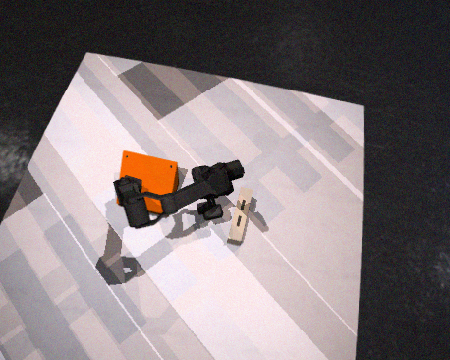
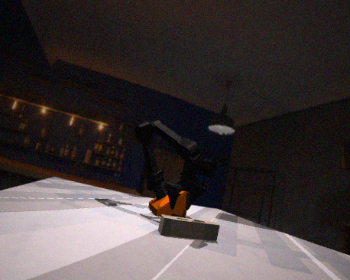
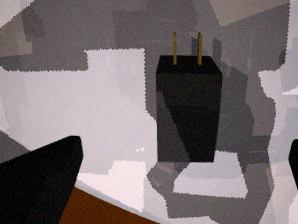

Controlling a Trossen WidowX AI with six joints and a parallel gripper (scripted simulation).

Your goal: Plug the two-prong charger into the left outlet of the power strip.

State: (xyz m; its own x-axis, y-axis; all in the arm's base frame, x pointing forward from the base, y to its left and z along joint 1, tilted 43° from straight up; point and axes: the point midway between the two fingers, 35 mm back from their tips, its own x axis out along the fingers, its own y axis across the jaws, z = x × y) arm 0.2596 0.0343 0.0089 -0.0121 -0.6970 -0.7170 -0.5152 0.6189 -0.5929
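My gripper tip is 4 cm above the black two-prong charger, 1 cm to the right of it and 1 cm short of it.
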